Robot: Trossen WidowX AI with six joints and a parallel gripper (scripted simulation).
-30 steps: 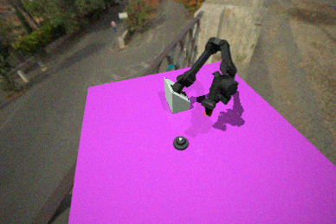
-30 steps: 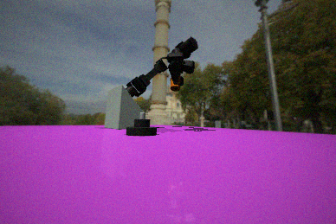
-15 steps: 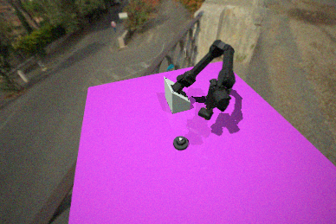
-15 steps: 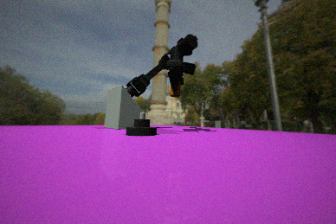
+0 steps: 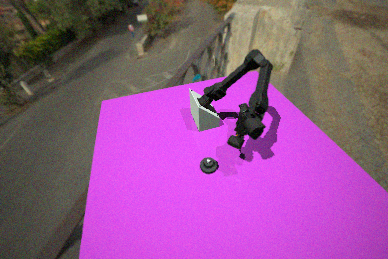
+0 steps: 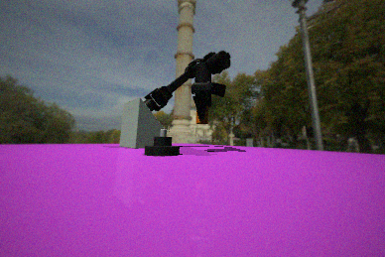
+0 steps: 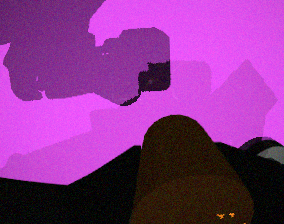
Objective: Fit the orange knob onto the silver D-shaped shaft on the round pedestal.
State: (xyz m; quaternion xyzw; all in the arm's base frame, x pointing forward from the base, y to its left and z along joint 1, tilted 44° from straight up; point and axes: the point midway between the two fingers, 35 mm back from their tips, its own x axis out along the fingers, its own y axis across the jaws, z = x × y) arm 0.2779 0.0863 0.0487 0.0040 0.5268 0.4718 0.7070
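My gripper tip is 20 mm short of the pedestal, 160 mm to the left of it and 70 mm above it. Round my gripper tip: orange knob 30 mm above.
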